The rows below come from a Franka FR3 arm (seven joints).
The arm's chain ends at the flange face. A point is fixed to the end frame.
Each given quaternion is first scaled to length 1.
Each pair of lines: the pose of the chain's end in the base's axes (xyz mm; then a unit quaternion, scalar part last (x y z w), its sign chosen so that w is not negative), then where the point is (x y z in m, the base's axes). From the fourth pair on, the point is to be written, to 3 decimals.
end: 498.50 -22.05 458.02 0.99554 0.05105 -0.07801 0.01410
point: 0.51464 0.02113 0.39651
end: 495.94 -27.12 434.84 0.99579 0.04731 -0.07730 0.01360
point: 0.51250 0.01597 0.37337
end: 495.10 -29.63 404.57 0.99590 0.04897 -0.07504 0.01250
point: 0.51179 0.01368 0.34329
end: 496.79 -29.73 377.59 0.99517 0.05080 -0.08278 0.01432
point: 0.512 0.013 0.316
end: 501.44 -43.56 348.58 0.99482 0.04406 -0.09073 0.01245
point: 0.517 -0.001 0.287
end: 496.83 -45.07 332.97 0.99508 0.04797 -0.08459 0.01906
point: 0.512 -0.003 0.271
